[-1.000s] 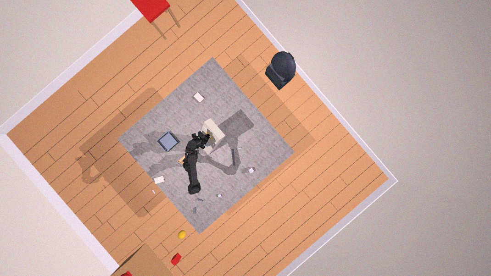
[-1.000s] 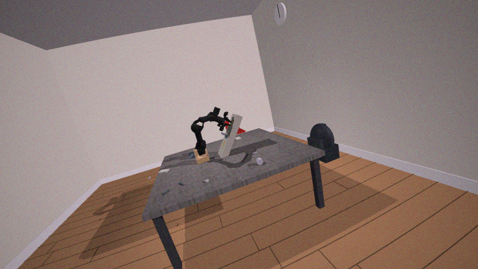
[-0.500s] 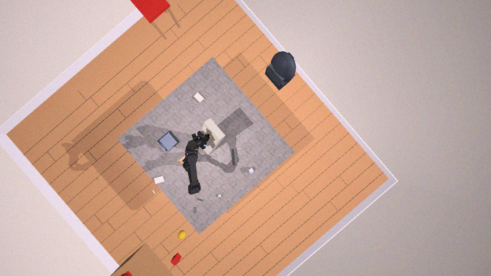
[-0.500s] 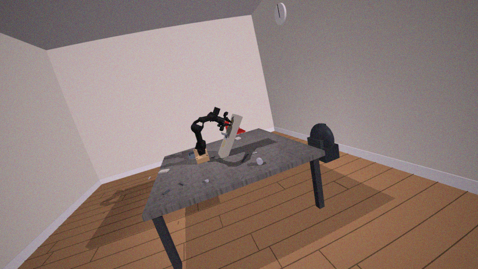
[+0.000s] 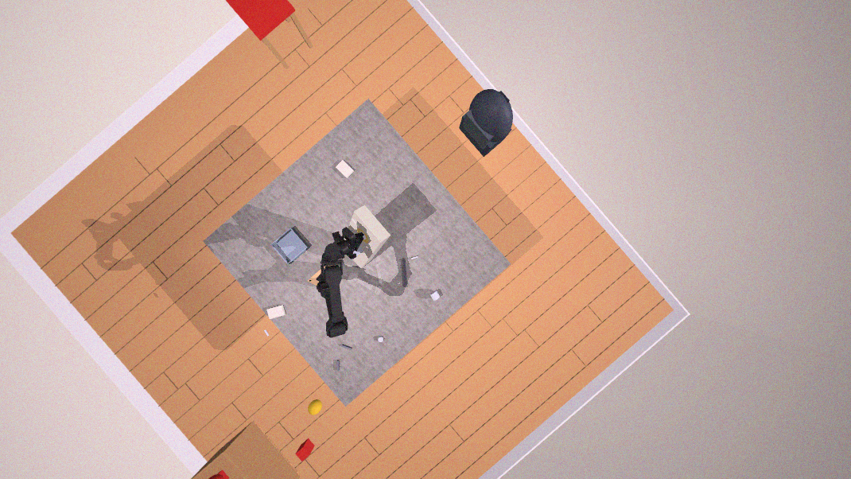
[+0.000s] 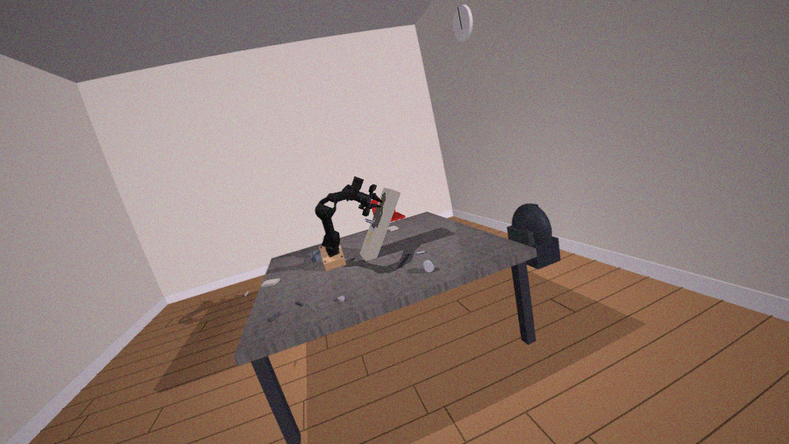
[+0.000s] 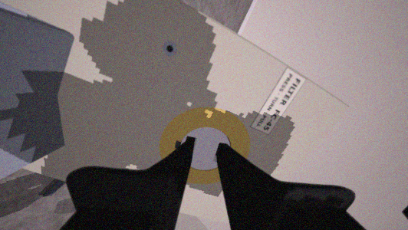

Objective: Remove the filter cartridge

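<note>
My gripper tip is 10 mm short of the round grey filter cartridge and 10 mm above it. Round my gripper tip: grey-blue tray: 390 mm behind, 320 mm to the left, 260 mm below; small cylinder: 490 mm to the right, 250 mm below, 10 mm behind.
</note>
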